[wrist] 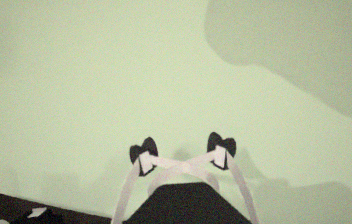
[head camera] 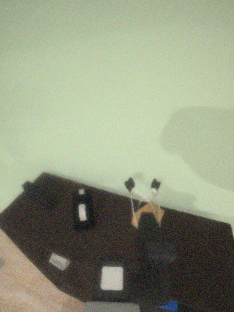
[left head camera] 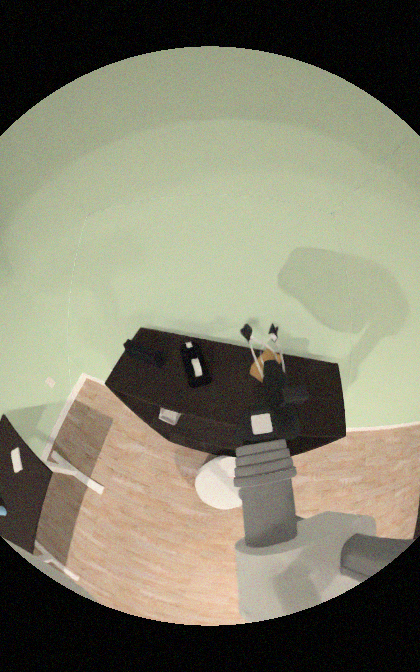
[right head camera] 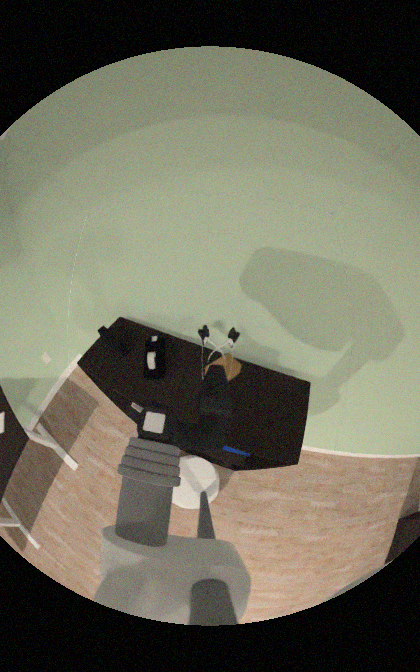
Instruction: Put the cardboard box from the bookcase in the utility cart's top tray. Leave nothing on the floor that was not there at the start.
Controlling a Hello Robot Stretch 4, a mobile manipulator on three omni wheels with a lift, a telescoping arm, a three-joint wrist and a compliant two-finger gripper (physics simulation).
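Frame: origin at the robot's base, x ahead, y left, z up, level; millimetres.
Seen in the pictures: gripper, between the fingertips: [wrist: 182,146] [head camera: 141,179].
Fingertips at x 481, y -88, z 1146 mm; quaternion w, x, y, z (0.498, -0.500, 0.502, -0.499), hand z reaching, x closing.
Observation:
A point is followed by its place in that frame.
The cardboard box [head camera: 158,213] {y -141, x 389, z 1083 mm} [left head camera: 256,371] [right head camera: 232,368] is a small brown shape on top of the dark bookcase [head camera: 200,250] {y -267, x 288, z 1033 mm} [left head camera: 320,390] [right head camera: 280,400] [wrist: 15,202] {y 245, x 574, z 1033 mm}, partly hidden under my gripper. My gripper [head camera: 143,184] {y -88, x 481, z 1146 mm} [left head camera: 259,331] [right head camera: 218,333] [wrist: 182,146] {y -88, x 481, z 1146 mm} is open with nothing between its fingertips. Its fingertips show past the box against the green wall, and its dark body covers part of the box. The box does not show in the wrist view. The utility cart cannot be made out.
A black item with a white patch [head camera: 82,212] {y 101, x 374, z 1098 mm} [left head camera: 195,365] [right head camera: 154,357] and another black item [left head camera: 144,352] [right head camera: 116,341] lie on the bookcase top, left of the gripper. A pale item [head camera: 59,261] {y 300, x 394, z 565 mm} [left head camera: 170,415] and a blue item [right head camera: 236,451] show at the bookcase front. A desk [left head camera: 25,500] stands at left.

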